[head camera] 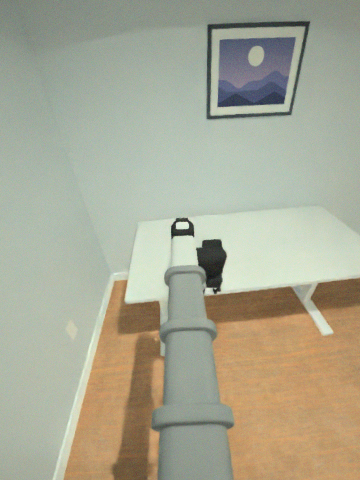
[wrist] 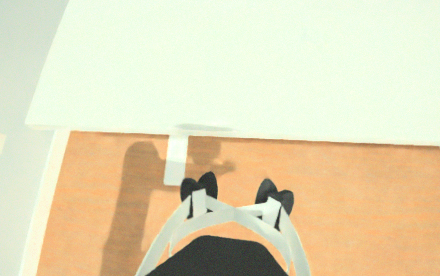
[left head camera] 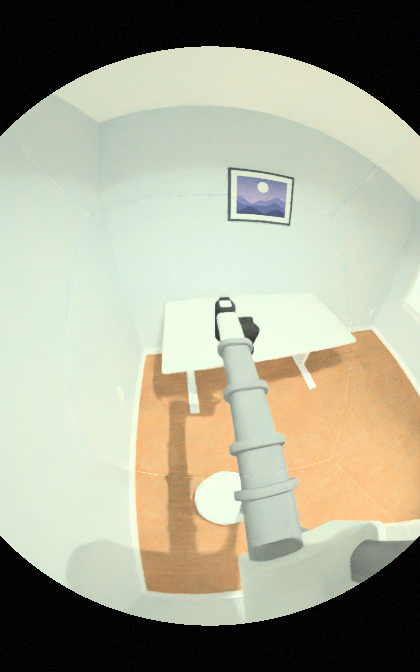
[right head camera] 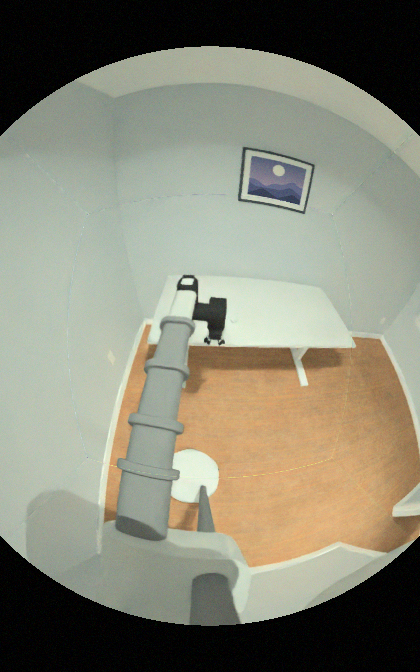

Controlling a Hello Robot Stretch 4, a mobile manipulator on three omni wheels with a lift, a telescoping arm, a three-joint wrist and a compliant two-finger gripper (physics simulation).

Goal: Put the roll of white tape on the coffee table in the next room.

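Frame: origin at the robot's base, x ahead, y right, z down, level; millimetres.
Seen in the pictures: gripper, between the fingertips: [head camera: 208,291] [wrist: 237,191].
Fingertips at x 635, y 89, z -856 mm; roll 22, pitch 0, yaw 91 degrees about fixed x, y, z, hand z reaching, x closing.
A point is followed by its place in that frame.
A faint, small round white thing [right head camera: 233,320], which looks like the roll of tape, lies on the white desk [head camera: 280,240] @(x 1147, y 639, z -693 mm) [left head camera: 300,320] [right head camera: 285,305] [wrist: 250,60] @(x 899, y 90, z -693 mm). It is right of the wrist in the right head view; I cannot make it out in the other views. My gripper [head camera: 210,291] @(x 635, y 89, z -856 mm) [right head camera: 214,342] [wrist: 237,191] @(x 635, y 89, z -856 mm) is partly open, with floor visible between its black fingertips. It is pointed down by the desk's front edge, near the desk's left part. The coffee table does not show.
The grey telescoping arm [head camera: 192,370] @(x 197, y 4, z -1257 mm) [left head camera: 257,420] [right head camera: 160,400] reaches out toward the desk. A wall runs along the left. A white desk leg [wrist: 176,160] stands under the front edge. A round white disc [left head camera: 217,497] [right head camera: 197,467] is low near the arm's base. A framed picture [head camera: 257,70] @(x 1576, y 484, z -1609 mm) hangs behind.
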